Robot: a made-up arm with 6 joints. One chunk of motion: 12 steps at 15 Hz.
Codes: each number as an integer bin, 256 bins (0 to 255) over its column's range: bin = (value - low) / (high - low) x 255, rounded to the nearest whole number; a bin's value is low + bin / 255 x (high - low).
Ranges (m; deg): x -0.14..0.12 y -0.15..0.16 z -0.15..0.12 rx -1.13..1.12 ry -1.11..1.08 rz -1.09..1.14
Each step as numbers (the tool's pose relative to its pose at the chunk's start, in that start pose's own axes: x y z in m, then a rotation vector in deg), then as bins.
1 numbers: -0.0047 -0.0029 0.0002 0.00 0.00 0.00
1 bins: 133 121 142 128 129 125
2 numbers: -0.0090 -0.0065 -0.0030 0.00 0.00 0.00
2 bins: 128 118 139 128 129 125
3 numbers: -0.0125 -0.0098 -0.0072 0.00 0.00 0.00
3 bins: 125 115 135 128 129 125
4 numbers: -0.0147 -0.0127 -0.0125 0.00 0.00 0.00
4 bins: 123 113 130 128 129 125
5 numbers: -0.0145 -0.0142 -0.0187 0.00 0.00 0.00
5 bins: 123 112 124 128 129 125
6 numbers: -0.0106 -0.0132 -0.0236 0.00 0.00 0.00
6 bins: 127 113 119 128 129 125
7 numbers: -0.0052 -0.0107 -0.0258 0.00 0.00 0.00
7 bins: 132 115 117 128 129 125
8 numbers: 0.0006 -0.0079 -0.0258 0.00 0.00 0.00
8 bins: 138 117 117 128 129 125
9 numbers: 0.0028 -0.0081 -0.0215 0.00 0.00 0.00
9 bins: 140 117 121 128 129 125
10 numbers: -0.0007 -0.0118 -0.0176 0.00 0.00 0.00
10 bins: 137 114 125 128 129 125
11 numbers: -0.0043 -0.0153 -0.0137 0.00 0.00 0.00
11 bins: 133 111 129 128 129 125
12 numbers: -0.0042 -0.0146 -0.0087 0.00 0.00 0.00
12 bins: 133 111 133 128 129 125
